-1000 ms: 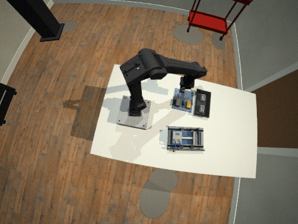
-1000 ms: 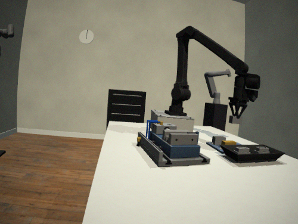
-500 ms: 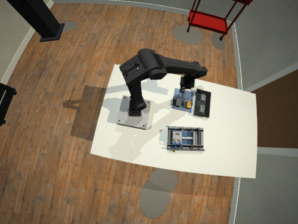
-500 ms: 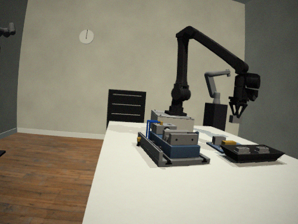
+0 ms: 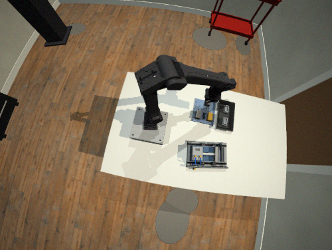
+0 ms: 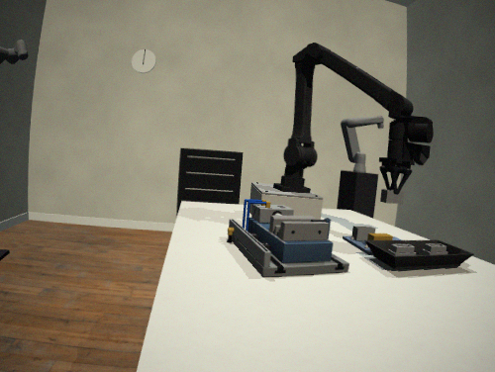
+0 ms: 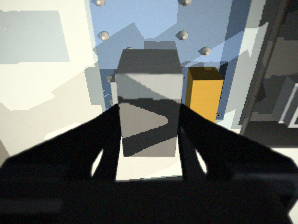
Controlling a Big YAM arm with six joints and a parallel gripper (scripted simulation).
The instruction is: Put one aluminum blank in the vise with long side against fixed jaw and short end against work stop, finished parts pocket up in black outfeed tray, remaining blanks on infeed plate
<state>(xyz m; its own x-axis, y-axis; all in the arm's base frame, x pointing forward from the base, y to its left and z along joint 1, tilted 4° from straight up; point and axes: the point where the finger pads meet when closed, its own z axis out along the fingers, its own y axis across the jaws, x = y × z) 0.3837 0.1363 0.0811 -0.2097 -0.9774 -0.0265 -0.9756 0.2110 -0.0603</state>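
My hand is 90 mm short of the dark rod, 310 mm to the left of it and 70 mm above it. The rest, counted from my hand: yellow brass blank (50 mm ahead, 80 mm to the right, 140 mm below); infeed plate (20 mm ahead, 30 mm to the right, 160 mm below); gray blank (40 mm behind, 60 mm to the right, 140 mm below).
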